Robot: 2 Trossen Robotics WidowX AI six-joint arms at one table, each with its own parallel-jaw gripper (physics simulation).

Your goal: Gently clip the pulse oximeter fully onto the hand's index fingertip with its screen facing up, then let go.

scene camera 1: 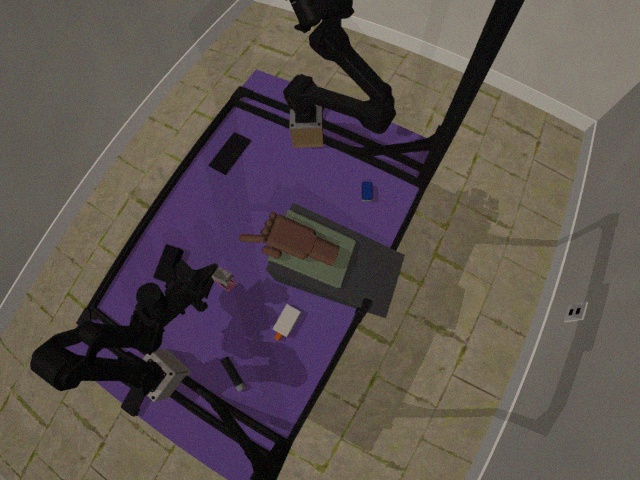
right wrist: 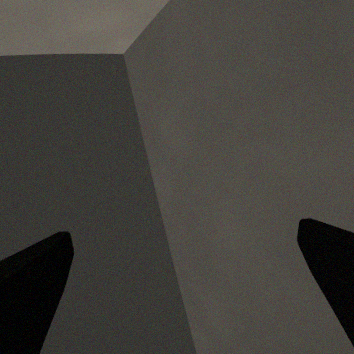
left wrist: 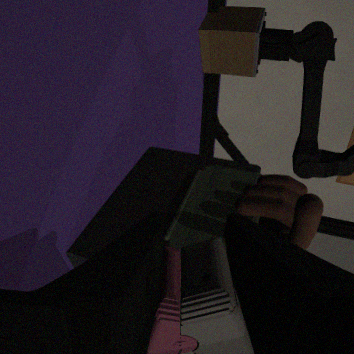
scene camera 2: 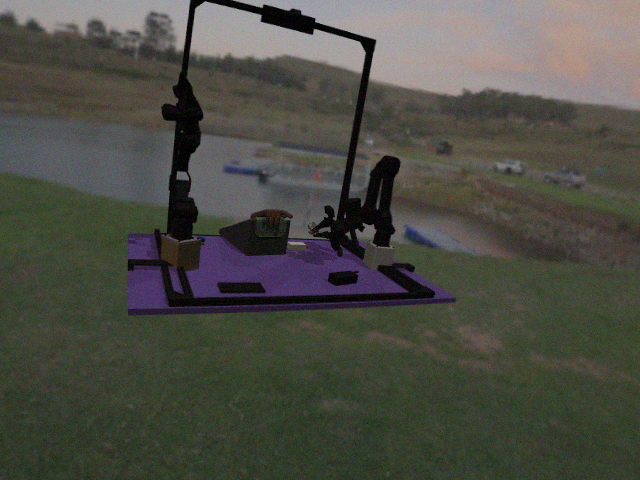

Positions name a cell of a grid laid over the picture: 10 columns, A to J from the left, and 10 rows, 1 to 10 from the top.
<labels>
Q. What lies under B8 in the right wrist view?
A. My right gripper.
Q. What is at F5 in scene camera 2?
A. My left gripper.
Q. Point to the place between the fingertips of my left gripper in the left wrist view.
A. At F7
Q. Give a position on a pulse oximeter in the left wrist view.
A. F9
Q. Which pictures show my left gripper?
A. Scene camera 1, the left wrist view and scene camera 2 only.
</labels>
